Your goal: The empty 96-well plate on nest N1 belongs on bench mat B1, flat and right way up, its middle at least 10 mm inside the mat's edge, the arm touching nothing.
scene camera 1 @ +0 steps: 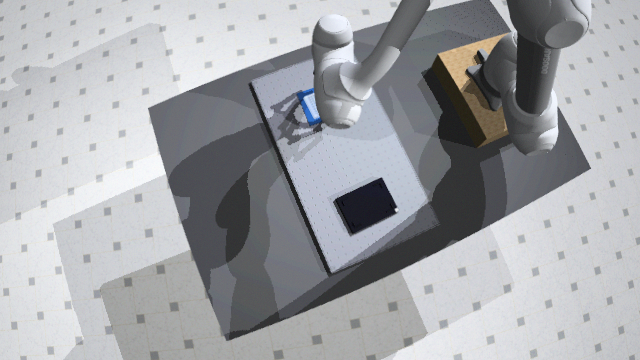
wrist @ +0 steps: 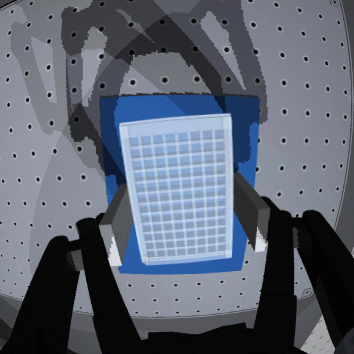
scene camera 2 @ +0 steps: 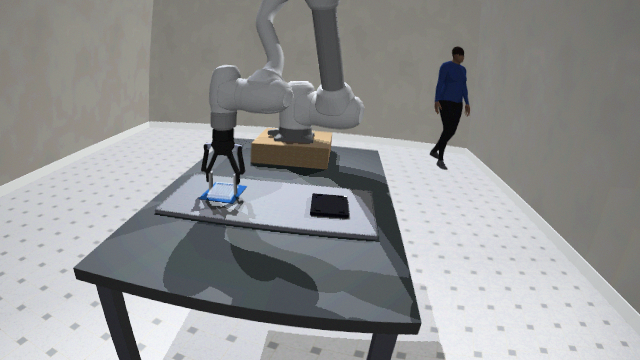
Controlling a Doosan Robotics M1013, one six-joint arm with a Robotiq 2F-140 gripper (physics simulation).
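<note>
The clear-white 96-well plate is right way up and looks level, over the blue bench mat B1. In the wrist view its outline lies within the mat's, turned slightly. It is at or very close above the mat; I cannot tell whether they touch. My gripper points down and is shut on the plate by its two long sides. In scene camera 1 the wrist hides the gripper and part of the plate and mat. The black nest N1 stands empty.
A pale perforated board carries the mat and nest on the dark table. The arm's base stands on a wooden block. A person is on the floor beyond the table.
</note>
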